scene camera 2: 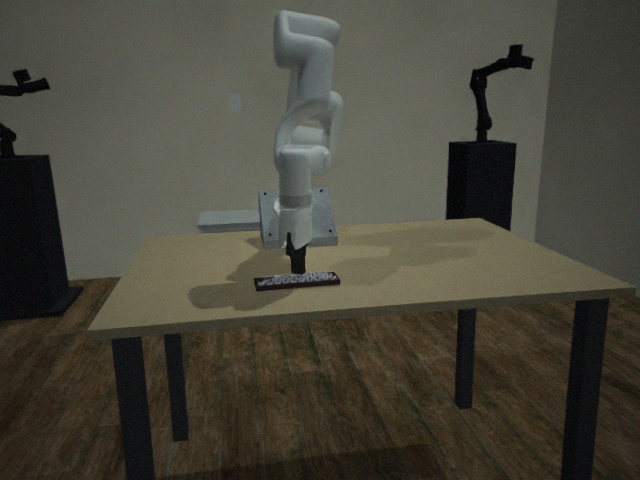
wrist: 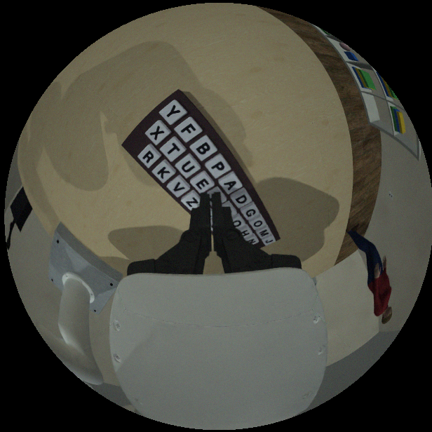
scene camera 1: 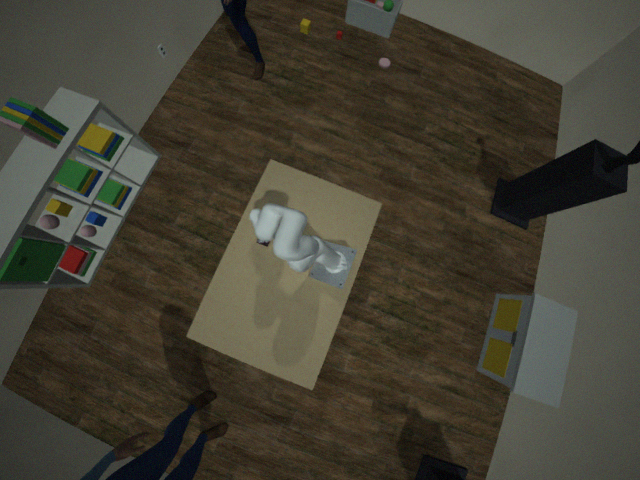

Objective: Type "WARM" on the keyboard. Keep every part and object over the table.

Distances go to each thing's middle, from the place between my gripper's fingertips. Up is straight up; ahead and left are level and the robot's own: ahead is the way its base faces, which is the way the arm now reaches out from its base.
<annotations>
My gripper is now 20 mm above the dark keyboard (scene camera 2: pixel 287 281) and 10 mm to the left of it.
</annotations>
